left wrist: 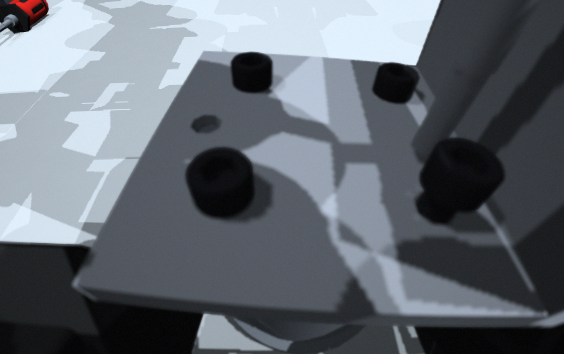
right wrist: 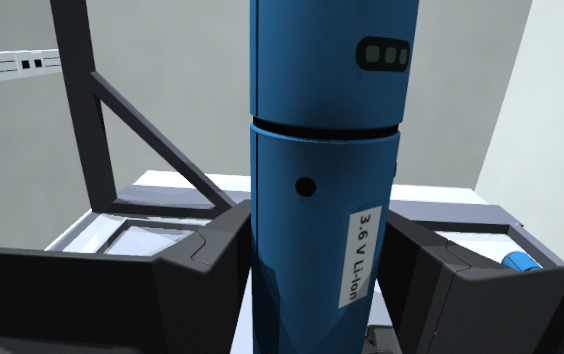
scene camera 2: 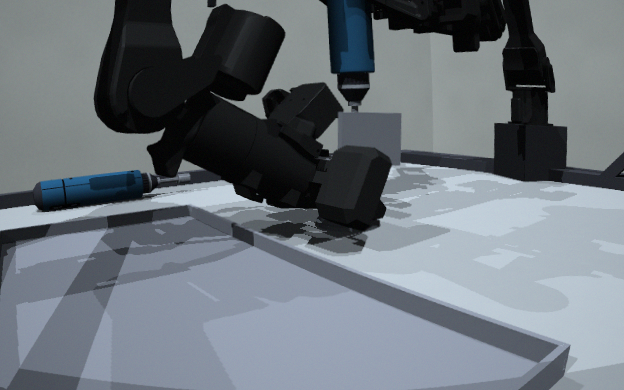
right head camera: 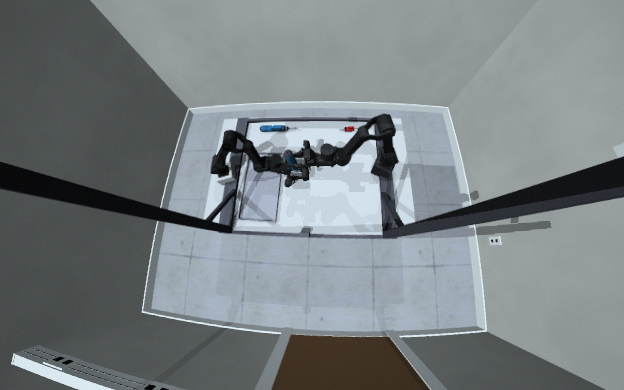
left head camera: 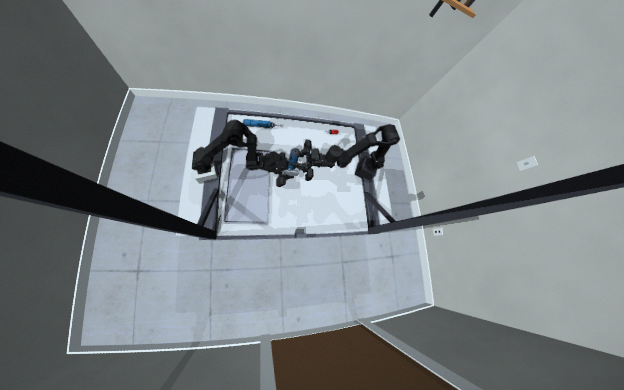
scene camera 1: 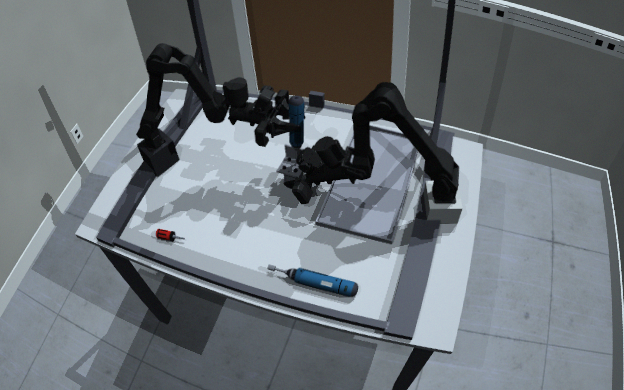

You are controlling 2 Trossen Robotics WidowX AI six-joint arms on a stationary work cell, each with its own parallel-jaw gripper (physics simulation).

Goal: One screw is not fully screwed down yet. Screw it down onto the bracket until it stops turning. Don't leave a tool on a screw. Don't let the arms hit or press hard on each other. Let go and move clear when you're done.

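Places are measured from the left arm's base along level axes (x down, y ahead, z right), in metres.
Pixels of known places: left gripper, between the fingertips: (scene camera 1: 288, 176); right gripper, between the fingertips: (right wrist: 310, 213) (right head camera: 287, 160) (left head camera: 289, 159) (scene camera 1: 302, 122); left arm's base, origin of its link: (right head camera: 223, 171) (left head camera: 203, 167) (scene camera 1: 444, 194); right arm's base, origin of its link: (scene camera 2: 530, 124) (right head camera: 386, 162) (left head camera: 370, 165) (scene camera 1: 154, 142).
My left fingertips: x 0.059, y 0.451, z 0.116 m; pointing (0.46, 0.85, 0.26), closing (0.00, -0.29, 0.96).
For each thing: its middle in the pictures, then the offset to it from my left fingertips.
- grey L-shaped bracket, middle of its body: (left wrist: 342, 47) (scene camera 2: 349, 138) (scene camera 1: 292, 161) dx -0.071, dy -0.018, dz -0.003 m
- blue electric screwdriver, middle of its body: (right wrist: 306, 326) (scene camera 2: 350, 29) (scene camera 1: 296, 131) (left head camera: 292, 162) (right head camera: 293, 163) dx -0.174, dy -0.039, dz +0.013 m
- second blue screwdriver, middle of its body: (scene camera 2: 113, 187) (scene camera 1: 312, 279) (left head camera: 263, 124) (right head camera: 278, 128) dx -0.006, dy -0.086, dz -0.346 m
- small red screwdriver, middle of its body: (left wrist: 17, 16) (scene camera 1: 170, 235) (right head camera: 346, 129) (left head camera: 331, 131) dx -0.001, dy +0.334, dz -0.222 m
A grey L-shaped bracket (scene camera 1: 289, 164) (scene camera 2: 370, 135) (left wrist: 280, 250) carries black socket-head screws. In the left wrist view one screw (left wrist: 462, 172) at the right, near the upright wall, stands raised with its shank showing; another screw (left wrist: 220, 182) at the left sits low. My left gripper (scene camera 1: 298, 175) is shut on the bracket and holds it above the table. My right gripper (scene camera 1: 295, 122) (right wrist: 310, 213) is shut on a blue electric screwdriver (scene camera 1: 296, 107) (scene camera 2: 351, 40) (right wrist: 325, 165), upright with its bit down. In scene camera 2 the bit's lower end is hidden behind the bracket's wall.
A second blue screwdriver (left head camera: 257, 123) (right head camera: 273, 128) (scene camera 1: 322, 282) (scene camera 2: 90, 190) lies near the table edge. A small red screwdriver (left head camera: 334, 132) (right head camera: 349, 129) (scene camera 1: 165, 234) (left wrist: 35, 12) lies on the table. A shallow grey tray (scene camera 1: 355, 233) (scene camera 2: 400, 295) lies beside the left arm. Both grippers are close together.
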